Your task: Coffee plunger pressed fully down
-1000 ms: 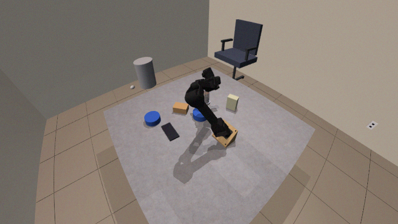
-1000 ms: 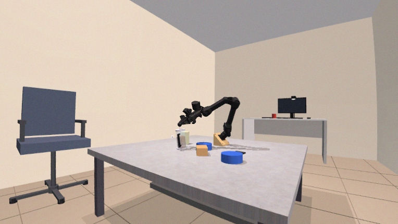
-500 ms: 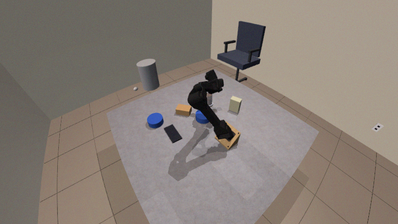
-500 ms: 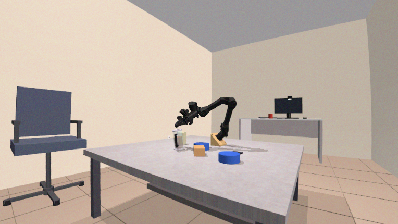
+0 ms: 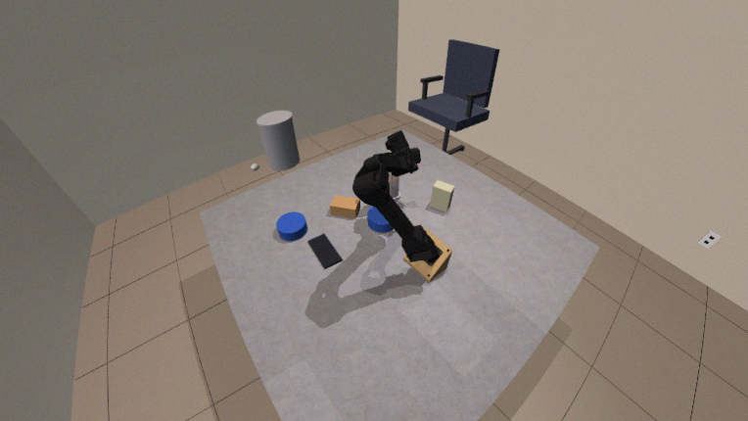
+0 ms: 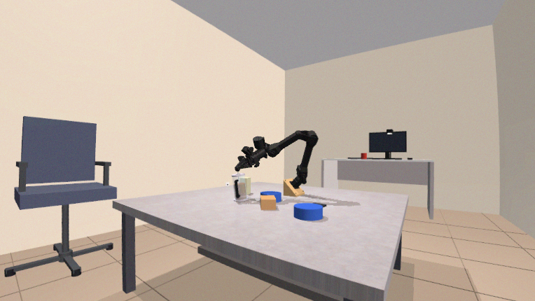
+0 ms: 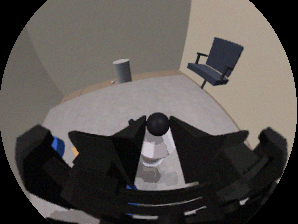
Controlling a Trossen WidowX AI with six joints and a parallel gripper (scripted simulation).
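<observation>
My gripper tip is 2 cm to the right of the glass coffee press and 9 cm above it. Also, from my gripper tip: orange block 1 cm ahead, 23 cm to the left, 16 cm below; black slab 13 cm behind, 41 cm to the left, 18 cm below.
</observation>
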